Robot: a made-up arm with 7 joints. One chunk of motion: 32 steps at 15 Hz.
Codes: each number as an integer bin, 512 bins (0 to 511) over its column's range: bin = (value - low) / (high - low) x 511, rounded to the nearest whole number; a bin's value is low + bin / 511 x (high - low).
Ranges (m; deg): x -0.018..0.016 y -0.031..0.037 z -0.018..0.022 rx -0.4..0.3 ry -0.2..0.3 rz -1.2..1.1
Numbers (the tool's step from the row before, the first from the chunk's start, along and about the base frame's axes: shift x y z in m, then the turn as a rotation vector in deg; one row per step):
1: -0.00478 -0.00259 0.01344 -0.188 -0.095 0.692
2: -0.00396 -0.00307 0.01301 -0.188 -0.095 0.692
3: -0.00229 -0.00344 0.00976 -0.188 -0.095 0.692
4: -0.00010 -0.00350 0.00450 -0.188 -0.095 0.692
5: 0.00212 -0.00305 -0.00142 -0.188 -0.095 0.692
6: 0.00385 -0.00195 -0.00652 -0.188 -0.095 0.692
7: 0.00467 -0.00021 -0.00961 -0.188 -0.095 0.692
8: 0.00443 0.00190 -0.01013 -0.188 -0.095 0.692
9: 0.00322 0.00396 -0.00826 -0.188 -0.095 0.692
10: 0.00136 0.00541 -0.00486 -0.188 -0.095 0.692
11: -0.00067 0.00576 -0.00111 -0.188 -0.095 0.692
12: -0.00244 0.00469 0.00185 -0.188 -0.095 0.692
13: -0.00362 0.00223 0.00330 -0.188 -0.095 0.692
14: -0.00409 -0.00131 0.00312 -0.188 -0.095 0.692
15: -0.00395 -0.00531 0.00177 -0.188 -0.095 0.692
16: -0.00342 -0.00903 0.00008 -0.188 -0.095 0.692
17: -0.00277 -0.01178 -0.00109 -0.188 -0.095 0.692
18: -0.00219 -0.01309 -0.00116 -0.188 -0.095 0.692
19: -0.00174 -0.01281 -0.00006 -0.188 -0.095 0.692
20: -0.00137 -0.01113 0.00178 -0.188 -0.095 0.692
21: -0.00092 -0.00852 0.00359 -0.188 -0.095 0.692
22: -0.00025 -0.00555 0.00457 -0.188 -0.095 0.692
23: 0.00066 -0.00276 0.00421 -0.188 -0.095 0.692
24: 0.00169 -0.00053 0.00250 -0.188 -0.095 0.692
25: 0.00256 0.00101 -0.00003 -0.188 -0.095 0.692
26: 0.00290 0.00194 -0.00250 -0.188 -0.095 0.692
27: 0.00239 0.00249 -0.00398 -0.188 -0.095 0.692
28: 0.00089 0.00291 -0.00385 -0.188 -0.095 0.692
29: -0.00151 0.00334 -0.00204 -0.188 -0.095 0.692
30: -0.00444 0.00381 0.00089 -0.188 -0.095 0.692
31: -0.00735 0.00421 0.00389 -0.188 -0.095 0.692
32: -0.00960 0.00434 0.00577 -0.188 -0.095 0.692
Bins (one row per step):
1: 199 213 402 155 107 420
2: 211 210 396 155 107 420
3: 236 207 355 155 107 420
4: 269 207 287 155 107 420
5: 302 210 212 155 107 420
6: 328 218 147 155 107 420
7: 341 231 107 155 107 420
8: 337 247 101 155 107 420
9: 319 263 124 155 107 420
10: 291 274 168 155 107 420
11: 260 276 216 155 107 420
12: 234 268 254 155 107 420
13: 216 250 272 155 107 420
14: 209 223 270 155 107 420
15: 211 193 253 155 107 420
16: 219 165 231 155 107 420
17: 229 144 216 155 107 420
18: 238 135 215 155 107 420
19: 244 137 229 155 107 420
20: 250 149 253 155 107 420
21: 257 169 276 155 107 420
22: 267 191 288 155 107 420
23: 280 212 284 155 107 420
24: 296 229 262 155 107 420
25: 309 241 230 155 107 420
26: 314 248 198 155 107 420
27: 306 252 179 155 107 420
28: 284 255 181 155 107 420
29: 248 258 204 155 107 420
30: 204 262 241 155 107 420
31: 160 265 280 155 107 420
32: 126 266 304 155 107 420

